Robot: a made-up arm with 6 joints.
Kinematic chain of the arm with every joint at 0, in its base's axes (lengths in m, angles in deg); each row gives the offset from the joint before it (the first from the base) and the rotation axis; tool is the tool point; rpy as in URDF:
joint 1: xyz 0 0 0.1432 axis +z
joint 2: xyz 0 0 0 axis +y
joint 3: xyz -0.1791 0 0.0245 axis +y
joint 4: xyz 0.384 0 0.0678 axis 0.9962 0 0.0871
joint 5: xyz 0 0 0 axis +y
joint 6: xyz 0.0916 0 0.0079 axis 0.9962 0 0.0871
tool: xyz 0 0 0 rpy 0 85 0
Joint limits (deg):
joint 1: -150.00..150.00
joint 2: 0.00..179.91
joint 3: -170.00..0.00
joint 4: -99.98..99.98
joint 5: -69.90..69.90
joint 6: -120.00..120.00
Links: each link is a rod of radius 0.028 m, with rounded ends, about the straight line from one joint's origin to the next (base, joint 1, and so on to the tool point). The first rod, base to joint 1, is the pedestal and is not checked.
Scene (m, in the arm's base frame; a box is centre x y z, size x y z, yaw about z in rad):
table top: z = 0
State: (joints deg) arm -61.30 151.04 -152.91 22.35 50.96 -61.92
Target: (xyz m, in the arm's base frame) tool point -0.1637 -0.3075 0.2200
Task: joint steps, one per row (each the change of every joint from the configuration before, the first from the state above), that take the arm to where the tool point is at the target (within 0.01 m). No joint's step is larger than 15 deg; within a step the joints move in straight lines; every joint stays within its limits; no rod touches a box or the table.
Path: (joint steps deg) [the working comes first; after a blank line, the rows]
Joints at the target: -119.29 61.22 -50.72 5.08 69.90 -61.92
Straight joint move there: clear.

1: -8.28 -12.83 14.60 -2.47 2.71 0.00
2: -8.29 -12.83 14.60 -2.46 2.70 0.00
3: -8.28 -12.83 14.59 -2.47 2.71 0.00
4: -8.29 -12.83 14.60 -2.47 2.70 0.00
5: -8.28 -12.84 14.60 -2.46 2.71 0.00
6: -8.28 -12.83 14.60 -2.47 2.70 0.00
7: -8.29 -12.83 14.60 -2.47 2.71 0.00

